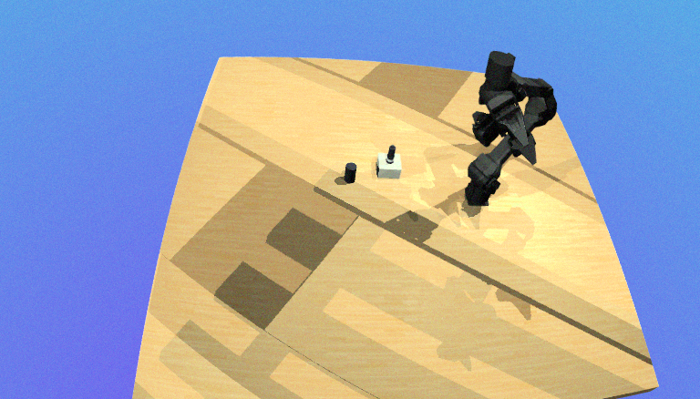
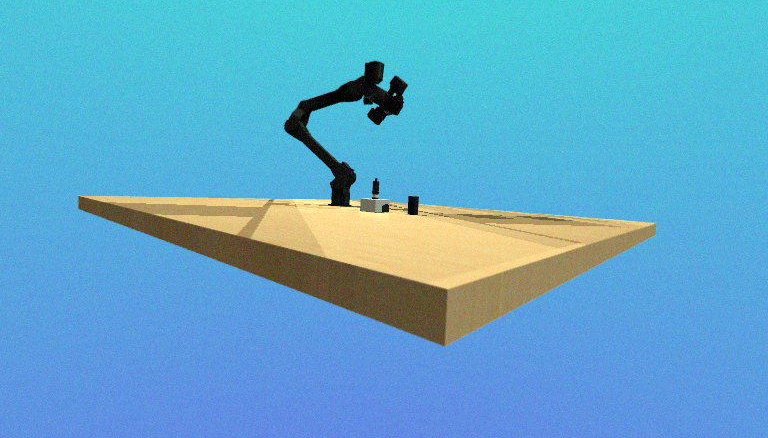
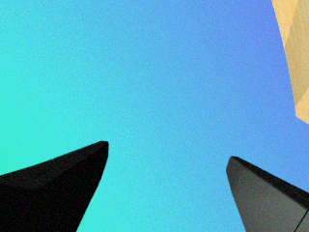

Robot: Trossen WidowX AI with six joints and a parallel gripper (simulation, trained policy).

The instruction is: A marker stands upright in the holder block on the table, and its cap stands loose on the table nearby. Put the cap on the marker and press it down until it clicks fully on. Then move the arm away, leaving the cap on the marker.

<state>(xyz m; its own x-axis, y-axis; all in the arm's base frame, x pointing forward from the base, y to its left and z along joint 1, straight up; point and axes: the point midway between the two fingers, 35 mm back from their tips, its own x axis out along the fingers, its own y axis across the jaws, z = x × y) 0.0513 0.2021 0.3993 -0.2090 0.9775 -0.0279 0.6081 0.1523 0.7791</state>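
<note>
My gripper tip is 32 cm short of the black cap, 28 cm to the left of it and 37 cm above it. The rest, counted from my gripper tip: grey holder block 21 cm ahead, 32 cm to the right, 38 cm below.
</note>
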